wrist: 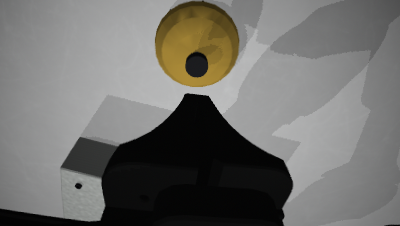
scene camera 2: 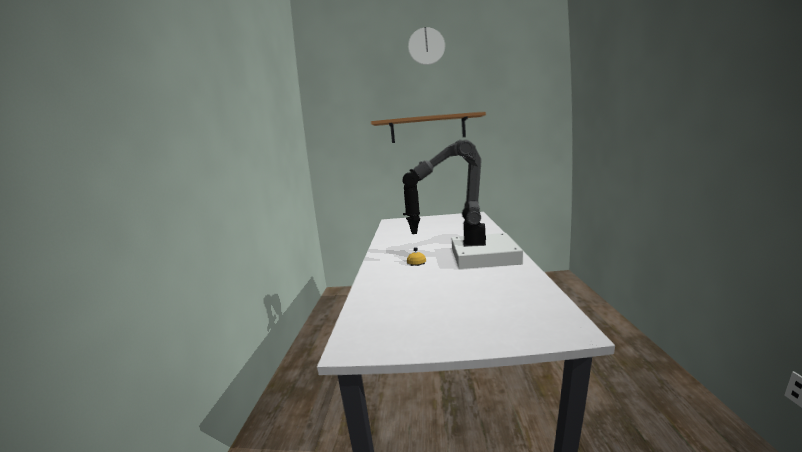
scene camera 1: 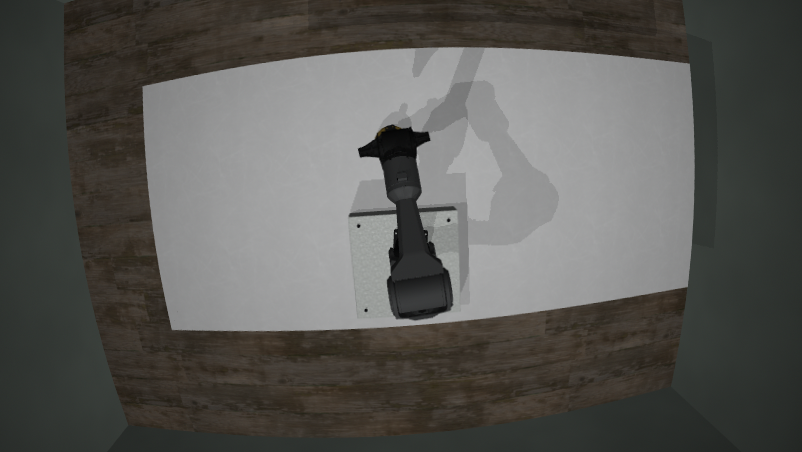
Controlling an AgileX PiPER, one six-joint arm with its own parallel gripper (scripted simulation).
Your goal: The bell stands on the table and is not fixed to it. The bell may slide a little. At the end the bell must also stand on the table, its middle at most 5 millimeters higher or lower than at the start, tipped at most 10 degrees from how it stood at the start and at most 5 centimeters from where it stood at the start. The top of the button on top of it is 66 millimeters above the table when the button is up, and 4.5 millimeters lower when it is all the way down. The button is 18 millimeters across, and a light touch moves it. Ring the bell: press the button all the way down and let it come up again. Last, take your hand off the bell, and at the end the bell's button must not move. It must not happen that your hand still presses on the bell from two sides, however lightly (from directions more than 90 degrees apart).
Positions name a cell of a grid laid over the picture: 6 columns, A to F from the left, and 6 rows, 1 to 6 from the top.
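My gripper (wrist: C3) is visible to me, and I can also see a bell (wrist: D1).
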